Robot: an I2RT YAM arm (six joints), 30 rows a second.
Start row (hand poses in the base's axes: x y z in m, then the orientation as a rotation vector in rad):
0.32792 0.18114 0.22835 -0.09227 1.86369 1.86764
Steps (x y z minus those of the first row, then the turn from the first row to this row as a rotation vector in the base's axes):
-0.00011 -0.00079 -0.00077 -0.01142 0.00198 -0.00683
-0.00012 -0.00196 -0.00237 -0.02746 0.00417 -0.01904
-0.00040 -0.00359 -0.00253 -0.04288 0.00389 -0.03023
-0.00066 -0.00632 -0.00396 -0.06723 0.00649 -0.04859
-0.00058 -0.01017 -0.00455 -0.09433 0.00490 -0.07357
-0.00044 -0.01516 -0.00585 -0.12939 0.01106 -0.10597
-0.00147 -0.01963 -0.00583 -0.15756 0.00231 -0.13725
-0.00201 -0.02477 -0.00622 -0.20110 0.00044 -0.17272
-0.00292 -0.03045 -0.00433 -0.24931 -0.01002 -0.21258
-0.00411 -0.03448 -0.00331 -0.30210 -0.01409 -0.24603
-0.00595 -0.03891 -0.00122 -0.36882 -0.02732 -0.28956
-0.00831 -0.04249 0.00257 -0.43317 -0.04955 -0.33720
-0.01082 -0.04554 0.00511 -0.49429 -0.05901 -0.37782
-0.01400 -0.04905 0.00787 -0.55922 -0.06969 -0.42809
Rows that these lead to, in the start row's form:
0.32781 0.18035 0.22758 -0.08785 1.87388 1.85333
0.32780 0.17918 0.22598 -0.07972 1.88687 1.83119
0.32752 0.17755 0.22582 -0.07462 1.89773 1.80931
0.32726 0.17482 0.22439 -0.06317 1.91633 1.77527
0.32734 0.17097 0.22380 -0.05034 1.93201 1.73260
0.32748 0.16598 0.22250 -0.02630 1.95674 1.67987
0.32645 0.16151 0.22252 -0.01481 1.96484 1.62932
0.32591 0.15637 0.22213 0.00158 1.98817 1.56334
0.32500 0.15069 0.22402 0.01249 2.00639 1.48707
0.32381 0.14666 0.22504 0.02183 2.03310 1.41216
0.32197 0.14223 0.22713 0.02744 2.05819 1.31394
0.31961 0.13865 0.23092 0.02944 2.07072 1.21297
0.31710 0.13560 0.23346 0.03749 2.08966 1.12293
0.31392 0.13209 0.23622 0.05146 2.10333 1.02257

